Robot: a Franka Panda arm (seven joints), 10 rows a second.
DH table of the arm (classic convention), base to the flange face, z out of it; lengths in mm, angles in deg. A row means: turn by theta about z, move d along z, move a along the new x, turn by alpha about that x. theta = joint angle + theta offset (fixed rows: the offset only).
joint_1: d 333  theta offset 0  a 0  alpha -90
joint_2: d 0  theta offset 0  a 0  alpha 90
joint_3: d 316  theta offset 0  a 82.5  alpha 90
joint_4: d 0  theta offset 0  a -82.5  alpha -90
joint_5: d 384  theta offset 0  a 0  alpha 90
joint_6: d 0  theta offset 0  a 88  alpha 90
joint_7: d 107  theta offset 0  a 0  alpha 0
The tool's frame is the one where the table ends.
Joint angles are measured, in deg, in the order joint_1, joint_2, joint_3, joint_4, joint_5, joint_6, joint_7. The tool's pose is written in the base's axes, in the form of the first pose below.
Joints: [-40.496 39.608 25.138 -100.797 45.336 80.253 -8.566]
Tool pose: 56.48 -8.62 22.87 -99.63 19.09 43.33
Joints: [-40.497 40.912 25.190 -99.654 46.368 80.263 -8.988]
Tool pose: 57.02 -8.74 22.50 -98.27 18.98 42.25
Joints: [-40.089 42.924 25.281 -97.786 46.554 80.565 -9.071]
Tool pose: 57.80 -8.68 21.74 -97.66 18.78 41.70
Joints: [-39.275 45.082 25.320 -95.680 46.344 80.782 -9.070]
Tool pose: 58.62 -8.33 20.88 -97.45 18.24 41.63
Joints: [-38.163 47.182 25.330 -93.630 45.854 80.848 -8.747]
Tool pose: 59.37 -7.65 19.97 -97.48 17.62 42.28
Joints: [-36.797 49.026 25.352 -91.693 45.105 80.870 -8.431]
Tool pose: 60.05 -6.69 19.17 -97.93 16.66 43.21
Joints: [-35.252 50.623 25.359 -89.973 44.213 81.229 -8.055]
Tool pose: 60.69 -5.53 18.41 -98.83 15.79 44.14
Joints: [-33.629 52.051 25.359 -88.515 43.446 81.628 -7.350]
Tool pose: 61.23 -4.20 17.66 -99.68 15.21 45.41
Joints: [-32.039 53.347 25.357 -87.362 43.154 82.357 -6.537]
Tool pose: 61.71 -2.79 16.90 -100.25 15.15 46.45
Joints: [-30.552 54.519 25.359 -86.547 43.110 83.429 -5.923]
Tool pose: 62.09 -1.40 16.07 -100.71 15.31 47.14
